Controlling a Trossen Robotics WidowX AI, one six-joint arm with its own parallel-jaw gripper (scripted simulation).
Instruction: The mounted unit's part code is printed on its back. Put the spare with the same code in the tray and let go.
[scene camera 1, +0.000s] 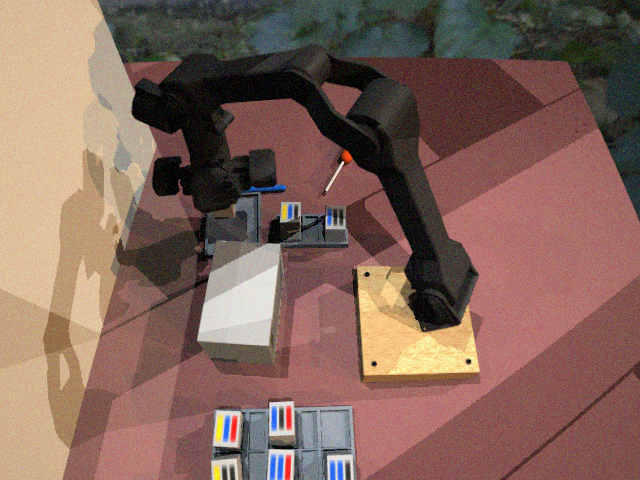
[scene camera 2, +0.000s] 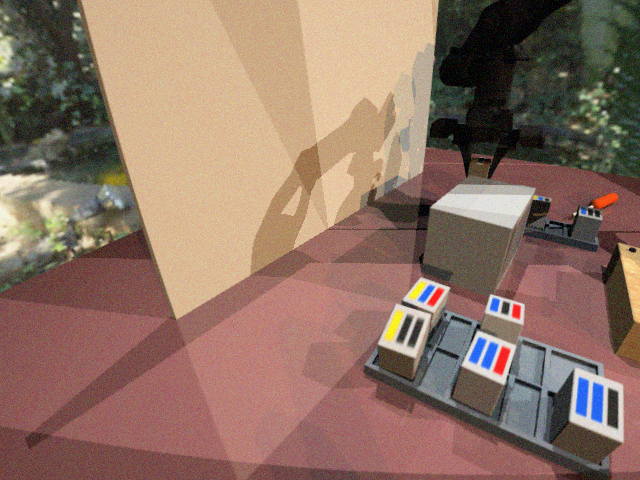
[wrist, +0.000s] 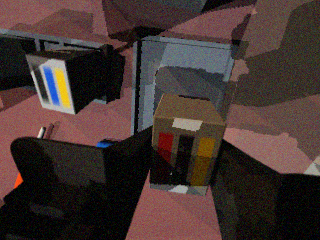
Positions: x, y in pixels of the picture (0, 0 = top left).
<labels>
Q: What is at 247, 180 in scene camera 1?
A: The gripper.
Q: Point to the gripper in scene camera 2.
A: At 477, 178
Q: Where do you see a tall beige wall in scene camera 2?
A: At 242, 137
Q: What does the gripper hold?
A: A spare block.
</labels>
